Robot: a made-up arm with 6 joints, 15 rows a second.
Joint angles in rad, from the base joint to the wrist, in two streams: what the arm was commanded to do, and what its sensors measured. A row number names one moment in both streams.
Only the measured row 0 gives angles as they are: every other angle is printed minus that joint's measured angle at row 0.
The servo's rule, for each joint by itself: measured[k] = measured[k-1] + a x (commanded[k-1-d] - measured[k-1]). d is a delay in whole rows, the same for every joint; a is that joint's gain. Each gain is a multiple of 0.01, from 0.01 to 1. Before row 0 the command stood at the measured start. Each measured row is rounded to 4 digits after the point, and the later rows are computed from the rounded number. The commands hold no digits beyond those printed.
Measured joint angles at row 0:
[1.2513, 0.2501, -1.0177, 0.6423, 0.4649, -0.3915]
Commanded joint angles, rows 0 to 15:
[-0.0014, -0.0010, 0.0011, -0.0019, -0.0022, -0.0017]
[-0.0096, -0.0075, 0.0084, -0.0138, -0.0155, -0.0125]
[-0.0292, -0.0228, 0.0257, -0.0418, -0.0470, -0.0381]
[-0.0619, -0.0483, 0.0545, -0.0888, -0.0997, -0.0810]
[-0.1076, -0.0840, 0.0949, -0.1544, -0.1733, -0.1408]
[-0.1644, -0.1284, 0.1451, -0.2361, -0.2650, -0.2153]
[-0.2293, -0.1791, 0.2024, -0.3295, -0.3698, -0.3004]
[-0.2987, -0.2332, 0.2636, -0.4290, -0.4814, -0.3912]
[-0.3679, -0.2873, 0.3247, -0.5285, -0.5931, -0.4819]
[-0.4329, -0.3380, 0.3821, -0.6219, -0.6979, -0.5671]
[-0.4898, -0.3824, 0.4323, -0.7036, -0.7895, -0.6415]
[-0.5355, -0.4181, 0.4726, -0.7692, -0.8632, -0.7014]
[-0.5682, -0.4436, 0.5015, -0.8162, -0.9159, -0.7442]
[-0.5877, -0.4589, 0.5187, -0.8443, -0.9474, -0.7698]
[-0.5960, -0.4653, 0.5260, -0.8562, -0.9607, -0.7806]
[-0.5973, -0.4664, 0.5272, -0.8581, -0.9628, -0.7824]
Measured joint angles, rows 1 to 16:
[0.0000, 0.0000, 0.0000, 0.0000, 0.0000, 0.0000]
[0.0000, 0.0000, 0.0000, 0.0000, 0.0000, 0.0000]
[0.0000, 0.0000, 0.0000, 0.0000, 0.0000, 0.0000]
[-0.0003, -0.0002, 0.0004, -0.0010, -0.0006, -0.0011]
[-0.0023, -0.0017, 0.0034, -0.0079, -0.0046, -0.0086]
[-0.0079, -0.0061, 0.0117, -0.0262, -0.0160, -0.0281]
[-0.0192, -0.0150, 0.0275, -0.0600, -0.0386, -0.0630]
[-0.0378, -0.0295, 0.0524, -0.1110, -0.0750, -0.1143]
[-0.0644, -0.0503, 0.0867, -0.1786, -0.1263, -0.1810]
[-0.0990, -0.0773, 0.1295, -0.2601, -0.1920, -0.2598]
[-0.1409, -0.1100, 0.1791, -0.3513, -0.2701, -0.3465]
[-0.1886, -0.1472, 0.2330, -0.4470, -0.3573, -0.4359]
[-0.2399, -0.1873, 0.2882, -0.5414, -0.4493, -0.5225]
[-0.2924, -0.2283, 0.3415, -0.6290, -0.5412, -0.6010]
[-0.3435, -0.2682, 0.3900, -0.7047, -0.6281, -0.6673]
[-0.3907, -0.3050, 0.4313, -0.7649, -0.7058, -0.7181]
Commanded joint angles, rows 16 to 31:
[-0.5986, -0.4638, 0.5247, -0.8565, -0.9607, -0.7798]
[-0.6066, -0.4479, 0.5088, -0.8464, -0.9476, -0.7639]
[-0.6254, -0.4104, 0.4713, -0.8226, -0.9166, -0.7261]
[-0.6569, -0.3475, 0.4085, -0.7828, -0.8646, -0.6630]
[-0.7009, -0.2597, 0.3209, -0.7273, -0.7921, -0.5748]
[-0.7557, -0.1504, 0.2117, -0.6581, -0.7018, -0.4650]
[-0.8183, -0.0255, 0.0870, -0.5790, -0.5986, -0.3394]
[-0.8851, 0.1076, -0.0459, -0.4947, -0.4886, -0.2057]
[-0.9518, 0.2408, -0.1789, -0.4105, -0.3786, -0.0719]
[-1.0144, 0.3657, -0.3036, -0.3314, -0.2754, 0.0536]
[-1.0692, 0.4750, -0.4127, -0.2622, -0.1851, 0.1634]
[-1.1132, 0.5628, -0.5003, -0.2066, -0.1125, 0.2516]
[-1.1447, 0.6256, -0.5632, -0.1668, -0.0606, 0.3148]
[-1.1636, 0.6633, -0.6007, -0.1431, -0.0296, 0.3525]
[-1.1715, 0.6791, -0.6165, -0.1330, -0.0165, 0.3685]
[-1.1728, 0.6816, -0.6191, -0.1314, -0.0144, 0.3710]
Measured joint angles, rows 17 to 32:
[-0.4321, -0.3373, 0.4636, -0.8078, -0.7710, -0.7522]
[-0.4665, -0.3642, 0.4867, -0.8339, -0.8222, -0.7709]
[-0.4940, -0.3857, 0.5017, -0.8470, -0.8602, -0.7785]
[-0.5160, -0.4021, 0.5102, -0.8521, -0.8873, -0.7794]
[-0.5350, -0.4117, 0.5097, -0.8490, -0.9036, -0.7692]
[-0.5540, -0.4114, 0.4955, -0.8347, -0.9071, -0.7408]
[-0.5756, -0.3980, 0.4633, -0.8067, -0.8956, -0.6895]
[-0.6019, -0.3690, 0.4106, -0.7638, -0.8677, -0.6138]
[-0.6342, -0.3231, 0.3370, -0.7067, -0.8229, -0.5156]
[-0.6729, -0.2606, 0.2445, -0.6377, -0.7623, -0.3993]
[-0.7175, -0.1833, 0.1371, -0.5605, -0.6884, -0.2715]
[-0.7667, -0.0942, 0.0202, -0.4795, -0.6048, -0.1398]
[-0.8187, 0.0024, -0.0996, -0.3995, -0.5159, -0.0122]
[-0.8713, 0.1016, -0.2154, -0.3254, -0.4266, 0.1037]
[-0.9221, 0.1985, -0.3208, -0.2612, -0.3418, 0.2013]
[-0.9688, 0.2882, -0.4105, -0.2102, -0.2659, 0.2762]

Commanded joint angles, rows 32 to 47:
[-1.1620, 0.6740, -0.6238, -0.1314, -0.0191, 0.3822]
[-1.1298, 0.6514, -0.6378, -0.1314, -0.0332, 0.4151]
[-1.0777, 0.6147, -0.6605, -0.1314, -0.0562, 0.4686]
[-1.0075, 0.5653, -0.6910, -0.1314, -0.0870, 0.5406]
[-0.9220, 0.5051, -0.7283, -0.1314, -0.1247, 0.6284]
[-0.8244, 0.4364, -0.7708, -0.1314, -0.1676, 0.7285]
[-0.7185, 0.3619, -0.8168, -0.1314, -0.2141, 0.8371]
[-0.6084, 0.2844, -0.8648, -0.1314, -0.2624, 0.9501]
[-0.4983, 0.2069, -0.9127, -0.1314, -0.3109, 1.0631]
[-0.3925, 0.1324, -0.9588, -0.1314, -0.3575, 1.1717]
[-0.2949, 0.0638, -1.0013, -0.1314, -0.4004, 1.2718]
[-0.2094, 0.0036, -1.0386, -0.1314, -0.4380, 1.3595]
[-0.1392, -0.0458, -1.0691, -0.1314, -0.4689, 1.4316]
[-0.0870, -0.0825, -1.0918, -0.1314, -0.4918, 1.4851]
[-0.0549, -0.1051, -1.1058, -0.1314, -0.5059, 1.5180]
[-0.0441, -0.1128, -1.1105, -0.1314, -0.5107, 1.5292]
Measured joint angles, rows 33 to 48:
[-1.0097, 0.3670, -0.4809, -0.1740, -0.2021, 0.3266]
[-1.0437, 0.4325, -0.5311, -0.1519, -0.1520, 0.3543]
[-1.0708, 0.4848, -0.5637, -0.1408, -0.1148, 0.3653]
[-1.0900, 0.5245, -0.5859, -0.1357, -0.0890, 0.3765]
[-1.0984, 0.5511, -0.6051, -0.1334, -0.0739, 0.4020]
[-1.0941, 0.5645, -0.6256, -0.1323, -0.0691, 0.4460]
[-1.0759, 0.5647, -0.6498, -0.1318, -0.0739, 0.5084]
[-1.0436, 0.5522, -0.6788, -0.1316, -0.0876, 0.5876]
[-0.9976, 0.5279, -0.7128, -0.1315, -0.1092, 0.6806]
[-0.9390, 0.4930, -0.7513, -0.1314, -0.1375, 0.7839]
[-0.8696, 0.4492, -0.7933, -0.1314, -0.1712, 0.8936]
[-0.7916, 0.3983, -0.8375, -0.1314, -0.2089, 1.0055]
[-0.7078, 0.3425, -0.8824, -0.1314, -0.2490, 1.1152]
[-0.6211, 0.2840, -0.9264, -0.1314, -0.2899, 1.2186]
[-0.5346, 0.2251, -0.9679, -0.1314, -0.3299, 1.3116]
[-0.4516, 0.1682, -1.0053, -0.1314, -0.3674, 1.3908]

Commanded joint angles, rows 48 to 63:
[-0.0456, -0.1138, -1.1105, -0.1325, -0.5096, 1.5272]
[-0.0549, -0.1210, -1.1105, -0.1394, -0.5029, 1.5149]
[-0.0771, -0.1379, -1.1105, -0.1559, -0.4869, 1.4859]
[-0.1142, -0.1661, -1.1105, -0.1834, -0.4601, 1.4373]
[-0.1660, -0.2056, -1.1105, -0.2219, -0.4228, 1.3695]
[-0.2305, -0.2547, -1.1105, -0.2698, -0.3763, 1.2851]
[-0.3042, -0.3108, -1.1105, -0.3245, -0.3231, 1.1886]
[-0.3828, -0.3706, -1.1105, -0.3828, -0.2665, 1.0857]
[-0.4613, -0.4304, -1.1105, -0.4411, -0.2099, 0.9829]
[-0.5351, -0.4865, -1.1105, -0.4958, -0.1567, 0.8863]
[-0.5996, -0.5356, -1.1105, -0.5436, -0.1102, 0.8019]
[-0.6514, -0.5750, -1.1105, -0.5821, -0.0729, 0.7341]
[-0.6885, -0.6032, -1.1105, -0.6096, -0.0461, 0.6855]
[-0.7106, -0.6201, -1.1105, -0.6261, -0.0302, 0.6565]
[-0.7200, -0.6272, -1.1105, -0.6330, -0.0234, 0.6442]
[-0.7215, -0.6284, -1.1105, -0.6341, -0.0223, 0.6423]
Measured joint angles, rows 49 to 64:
[-0.3750, 0.1156, -1.0373, -0.1314, -0.4010, 1.4530]
[-0.3078, 0.0693, -1.0626, -0.1314, -0.4293, 1.4959]
[-0.2524, 0.0311, -1.0803, -0.1314, -0.4513, 1.5179]
[-0.2090, 0.0007, -1.0915, -0.1320, -0.4670, 1.5240]
[-0.1766, -0.0249, -1.0985, -0.1360, -0.4767, 1.5180]
[-0.1557, -0.0486, -1.1029, -0.1467, -0.4795, 1.4968]
[-0.1470, -0.0733, -1.1057, -0.1665, -0.4743, 1.4575]
[-0.1510, -0.1011, -1.1075, -0.1964, -0.4604, 1.3994]
[-0.1677, -0.1334, -1.1086, -0.2360, -0.4377, 1.3240]
[-0.1964, -0.1707, -1.1093, -0.2838, -0.4068, 1.2346]
[-0.2355, -0.2127, -1.1097, -0.3373, -0.3689, 1.1363]
[-0.2829, -0.2584, -1.1100, -0.3934, -0.3260, 1.0351]
[-0.3359, -0.3063, -1.1102, -0.4487, -0.2803, 0.9369]
[-0.3913, -0.3545, -1.1103, -0.4999, -0.2344, 0.8478]
[-0.4459, -0.4008, -1.1104, -0.5443, -0.1908, 0.7728]
[-0.4968, -0.4433, -1.1104, -0.5796, -0.1517, 0.7152]

